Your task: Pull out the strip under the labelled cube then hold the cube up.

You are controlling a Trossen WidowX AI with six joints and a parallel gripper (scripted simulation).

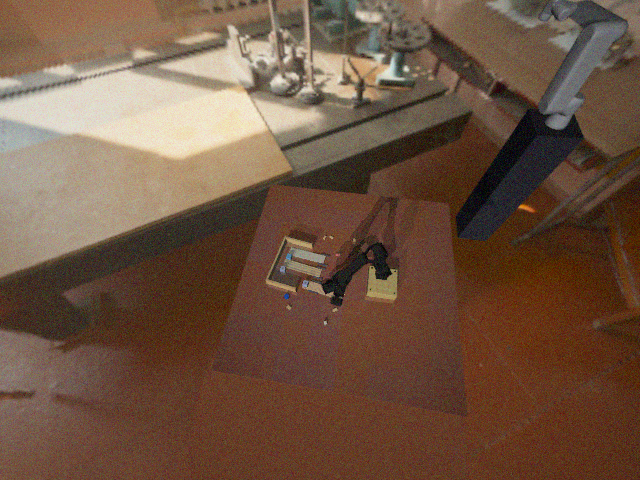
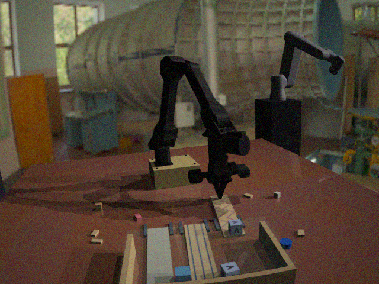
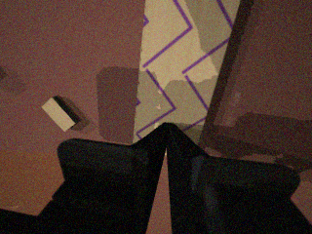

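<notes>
My gripper tip is 10 cm short of the zigzag strip and 2 cm to the left of it. Round my gripper tip: blue disc (31 cm ahead, 6 cm to the left).
</notes>
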